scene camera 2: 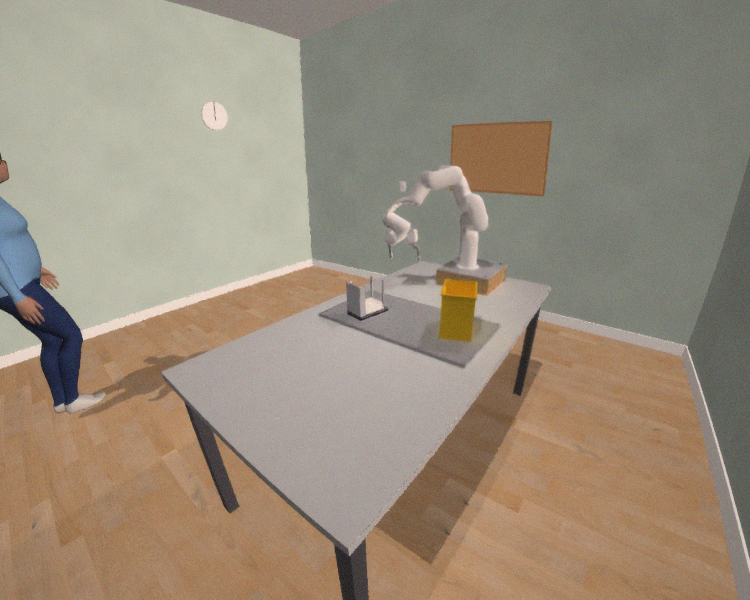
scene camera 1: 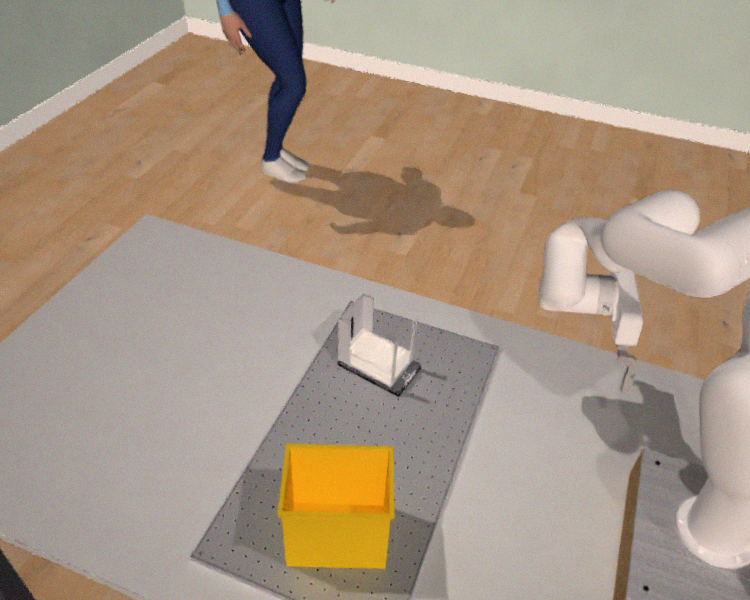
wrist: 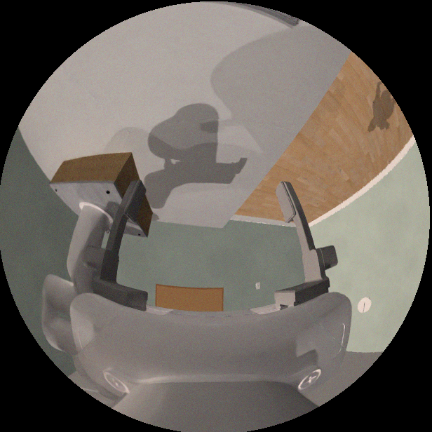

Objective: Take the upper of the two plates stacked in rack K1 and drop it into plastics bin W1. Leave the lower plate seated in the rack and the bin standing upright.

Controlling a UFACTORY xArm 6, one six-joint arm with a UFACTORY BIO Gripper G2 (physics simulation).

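Seen in the pictures: hand at its tool point: point(scene camera 2: 404, 256) point(scene camera 1: 623, 352); arm's base at its link origin: point(scene camera 2: 467, 267) point(scene camera 1: 714, 532).
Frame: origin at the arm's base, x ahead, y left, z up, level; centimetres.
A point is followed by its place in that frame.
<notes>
Rack K1 point(scene camera 1: 344, 342) {x 72.0, y -23.9, z 0.0 cm} point(scene camera 2: 355, 300) {x 72.6, y -27.4, z -0.1 cm} stands on the grey perforated board, with a pale upright panel, thin posts and a dark base. White plates point(scene camera 1: 378, 351) {x 65.2, y -27.3, z -4.4 cm} point(scene camera 2: 374, 305) {x 65.4, y -22.5, z -4.0 cm} lie flat in the rack; the line between upper and lower is too faint to tell surely. The yellow bin W1 point(scene camera 1: 335, 541) {x 60.9, y 19.6, z 0.8 cm} point(scene camera 2: 457, 317) {x 70.5, y 16.0, z 1.1 cm} stands upright on the same board; its visible inner walls are bare. My gripper point(scene camera 1: 627, 375) point(scene camera 2: 404, 257) {x 15.8, y -32.3, z 5.5 cm} point(wrist: 210, 192) is wide open and empty, in the air on the robot-base side of the rack, well apart from rack and bin. Neither shows clearly in the wrist view.
The perforated board point(scene camera 1: 375, 431) {x 61.2, y -9.5, z -8.4 cm} point(scene camera 2: 406, 322) {x 65.6, y -6.8, z -8.4 cm} lies on the grey table point(scene camera 1: 156, 375) {x 110.9, y -11.6, z -9.7 cm} point(scene camera 2: 325, 400) {x 121.0, y -5.8, z -9.7 cm} point(wrist: 125, 75). The arm stands on a wood-sided base block point(scene camera 1: 663, 538) {x 8.3, y 3.4, z -0.4 cm} point(scene camera 2: 491, 282) {x 9.1, y 16.0, z -3.8 cm} point(wrist: 95, 170). A person point(scene camera 1: 287, 81) point(scene camera 2: 31, 300) stands on the floor beyond the table's edge.
</notes>
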